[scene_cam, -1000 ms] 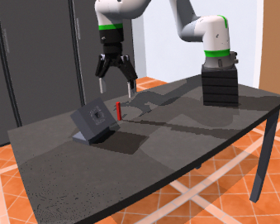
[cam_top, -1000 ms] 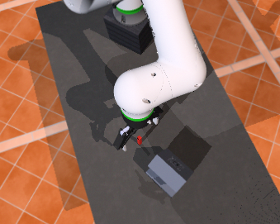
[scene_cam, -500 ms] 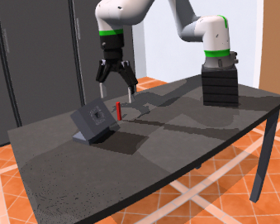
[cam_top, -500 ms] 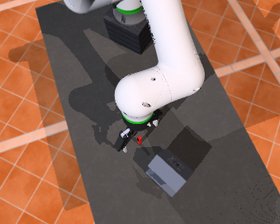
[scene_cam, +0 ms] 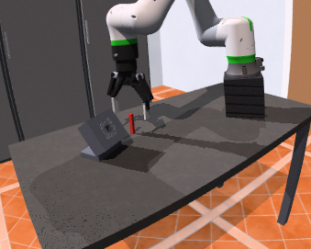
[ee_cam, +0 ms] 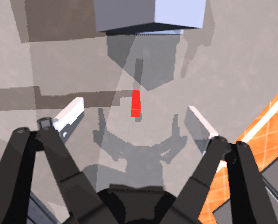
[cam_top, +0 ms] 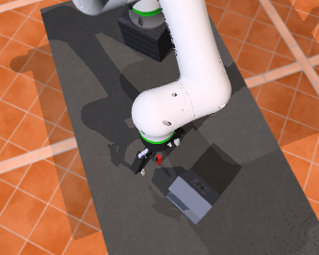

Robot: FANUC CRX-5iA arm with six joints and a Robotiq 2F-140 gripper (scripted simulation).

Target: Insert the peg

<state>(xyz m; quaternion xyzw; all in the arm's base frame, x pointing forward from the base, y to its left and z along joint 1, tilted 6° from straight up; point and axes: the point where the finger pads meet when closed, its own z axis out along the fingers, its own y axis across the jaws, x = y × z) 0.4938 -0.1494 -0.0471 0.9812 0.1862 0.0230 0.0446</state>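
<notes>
My gripper is now 4 cm above the red peg.
</notes>
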